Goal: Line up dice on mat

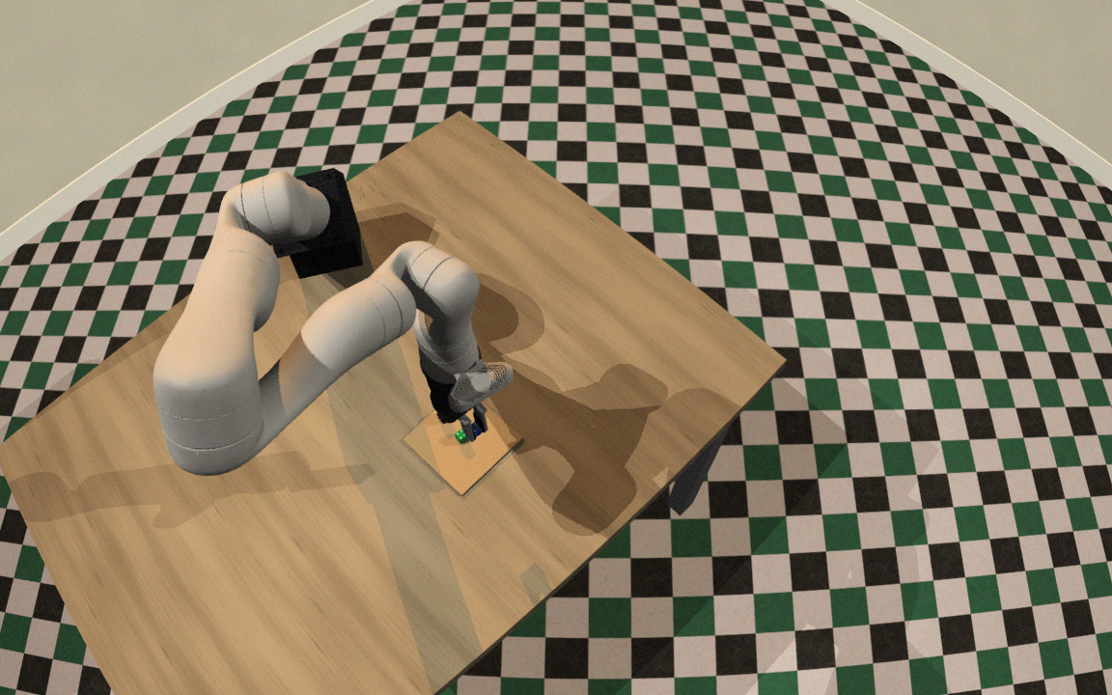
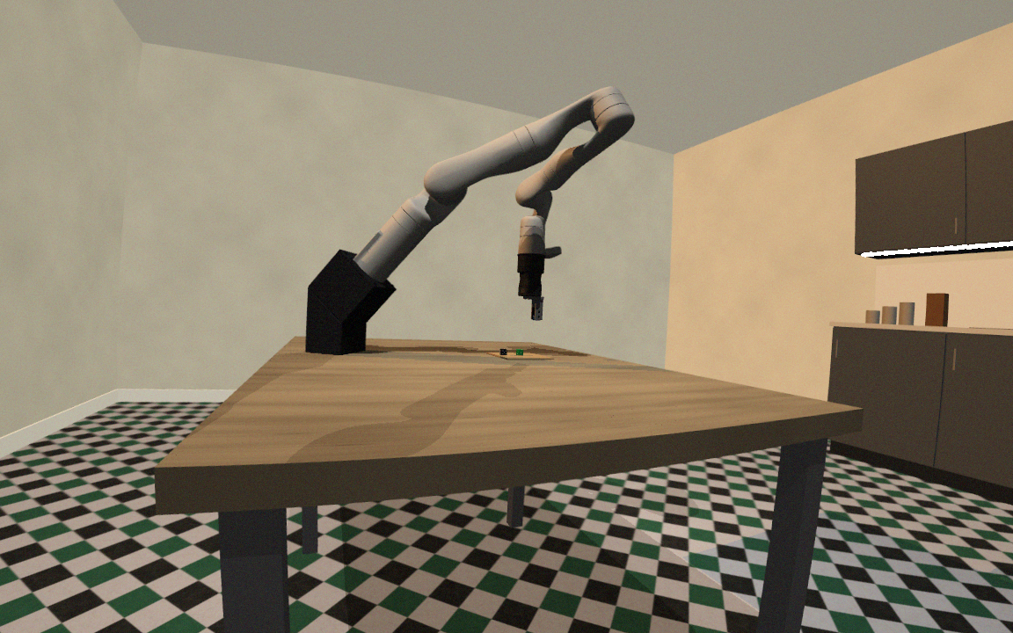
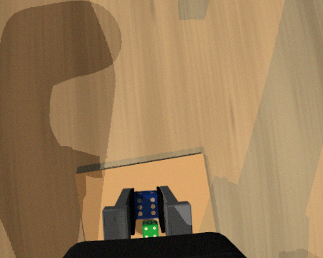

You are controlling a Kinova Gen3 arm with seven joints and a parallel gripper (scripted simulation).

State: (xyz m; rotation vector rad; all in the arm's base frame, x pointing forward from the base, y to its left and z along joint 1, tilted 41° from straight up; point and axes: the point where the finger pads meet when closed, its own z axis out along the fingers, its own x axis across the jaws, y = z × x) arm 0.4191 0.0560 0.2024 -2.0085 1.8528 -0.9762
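The green die is 11 cm below my hand and 5 cm behind it. Also, from my hand: blue die (1 cm below); black die (11 cm below, 10 cm behind); orange mat (12 cm below, 5 cm behind).
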